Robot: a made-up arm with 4 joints.
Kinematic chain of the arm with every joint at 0, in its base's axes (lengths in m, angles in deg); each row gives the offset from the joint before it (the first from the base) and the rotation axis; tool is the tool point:
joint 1: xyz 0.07 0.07 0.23 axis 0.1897 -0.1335 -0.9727
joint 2: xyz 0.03 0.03 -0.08 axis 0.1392 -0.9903 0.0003
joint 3: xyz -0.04 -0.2 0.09 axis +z
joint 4: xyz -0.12 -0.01 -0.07 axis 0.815 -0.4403 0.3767
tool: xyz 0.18 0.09 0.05
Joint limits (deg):
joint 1: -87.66..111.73
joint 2: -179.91..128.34
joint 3: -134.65..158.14
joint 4: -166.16..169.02
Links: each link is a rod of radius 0.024 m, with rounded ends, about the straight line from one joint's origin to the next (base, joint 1, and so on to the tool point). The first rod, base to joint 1, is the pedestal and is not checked.
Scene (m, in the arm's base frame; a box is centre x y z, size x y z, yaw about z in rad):
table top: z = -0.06
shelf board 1: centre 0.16 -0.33 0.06 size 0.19 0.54 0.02 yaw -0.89
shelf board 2: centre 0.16 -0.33 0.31 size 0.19 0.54 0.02 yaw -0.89
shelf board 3: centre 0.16 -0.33 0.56 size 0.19 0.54 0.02 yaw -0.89
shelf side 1: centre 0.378 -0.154 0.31 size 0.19 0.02 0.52 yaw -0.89
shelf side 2: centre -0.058 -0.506 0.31 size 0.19 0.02 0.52 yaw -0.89
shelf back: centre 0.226 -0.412 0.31 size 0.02 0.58 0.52 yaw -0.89
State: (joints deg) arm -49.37 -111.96 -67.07 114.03
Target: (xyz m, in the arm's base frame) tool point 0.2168 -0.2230 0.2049
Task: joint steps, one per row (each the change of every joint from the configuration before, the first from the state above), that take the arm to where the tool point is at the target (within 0.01 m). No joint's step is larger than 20 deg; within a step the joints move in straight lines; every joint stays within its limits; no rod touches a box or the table.
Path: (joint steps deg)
1: 7.33 12.07 10.34 -17.18
2: 7.33 12.06 10.34 -17.18
3: 7.33 12.07 10.34 -17.17
4: 7.33 12.06 10.34 -17.18
5: 7.33 12.07 10.34 -17.18
6: 15.39 -5.45 -0.78 1.26
7: 15.38 -5.44 -0.79 1.25
8: 15.39 -5.44 -0.78 1.26
9: 15.39 -5.45 -0.79 1.25
10: 0.30 -10.36 -7.57 16.57
11: 0.30 -10.36 -7.57 16.56
12: 0.31 -10.36 -7.58 16.57
13: 0.30 -10.37 -7.57 16.57

